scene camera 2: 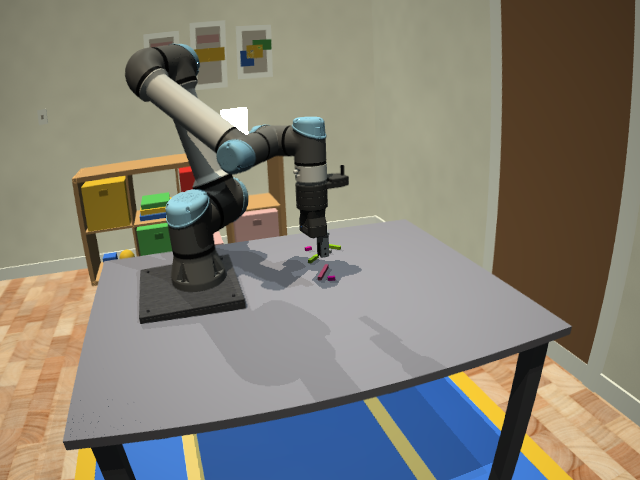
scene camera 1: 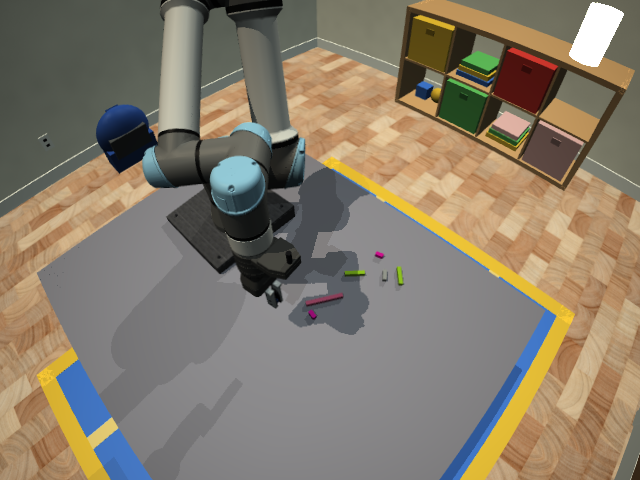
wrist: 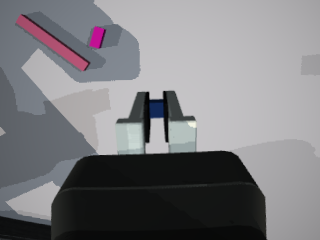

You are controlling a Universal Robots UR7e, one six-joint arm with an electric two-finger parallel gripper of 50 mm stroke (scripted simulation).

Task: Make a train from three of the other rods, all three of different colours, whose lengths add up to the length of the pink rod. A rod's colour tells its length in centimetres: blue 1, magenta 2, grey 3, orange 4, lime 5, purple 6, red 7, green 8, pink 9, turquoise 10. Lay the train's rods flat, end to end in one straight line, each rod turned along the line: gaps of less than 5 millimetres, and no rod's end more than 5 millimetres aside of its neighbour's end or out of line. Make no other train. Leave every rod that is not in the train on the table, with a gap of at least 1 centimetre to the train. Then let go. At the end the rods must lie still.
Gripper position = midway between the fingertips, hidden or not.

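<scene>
My gripper [scene camera 2: 323, 255] [scene camera 1: 275, 302] [wrist: 156, 107] is visible to me from the scene cameras and from the wrist. I can see a pink rod too, and the wrist view is where I find the rod [wrist: 43, 35].
</scene>
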